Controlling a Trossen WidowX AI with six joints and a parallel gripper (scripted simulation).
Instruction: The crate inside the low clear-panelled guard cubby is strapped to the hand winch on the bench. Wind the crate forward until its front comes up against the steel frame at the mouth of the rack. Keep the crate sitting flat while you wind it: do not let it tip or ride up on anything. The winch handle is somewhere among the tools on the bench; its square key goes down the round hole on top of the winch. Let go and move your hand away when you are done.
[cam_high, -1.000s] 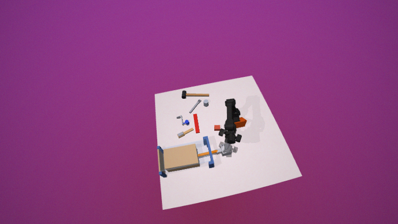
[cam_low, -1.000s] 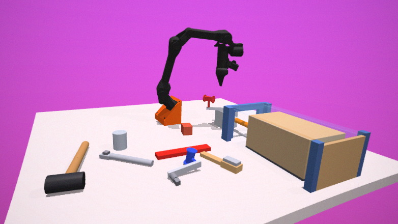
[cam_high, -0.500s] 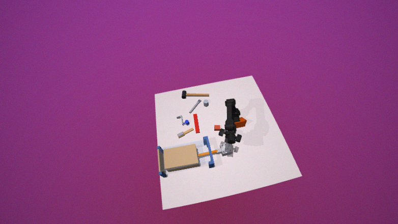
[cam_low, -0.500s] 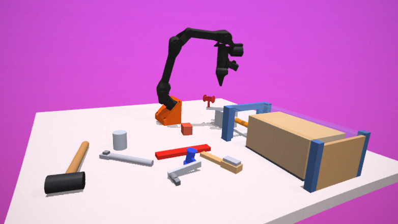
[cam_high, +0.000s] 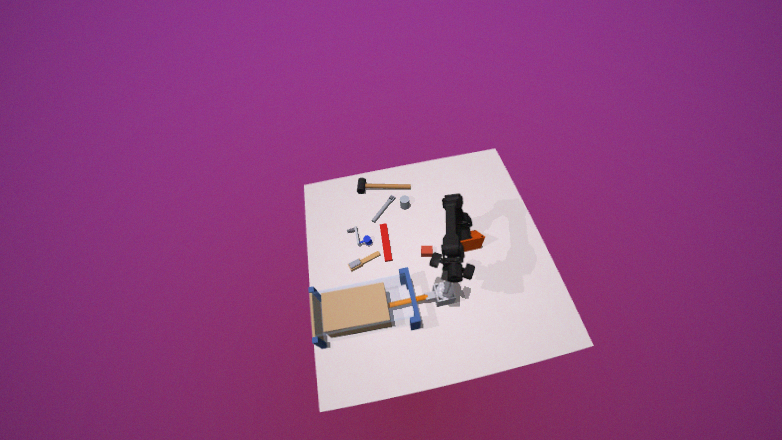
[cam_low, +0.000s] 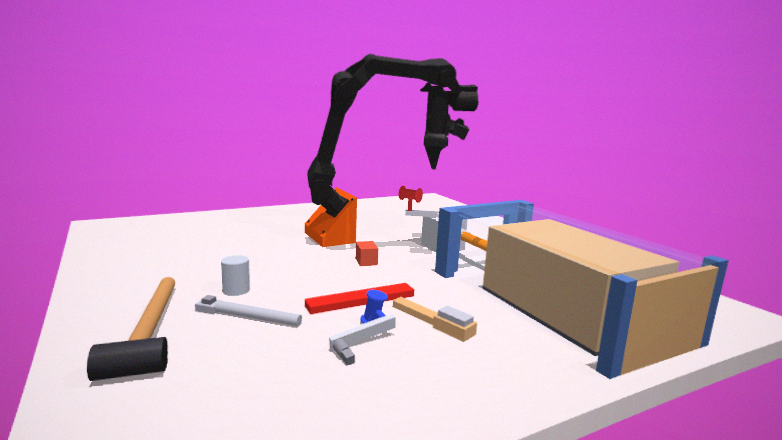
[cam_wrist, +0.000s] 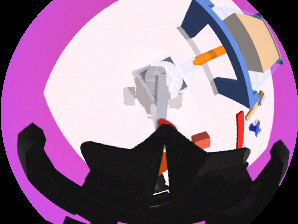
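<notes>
My gripper tip is now 3 cm past the red knob, 5 cm to the left of it and 9 cm above it. Round my gripper tip: red-knobbed crank: 1 cm behind, 2 cm to the right, 12 cm below; rack: 43 cm ahead, 3 cm to the left, 14 cm below; grey winch: 1 cm ahead, 3 cm to the left, 19 cm below.
</notes>
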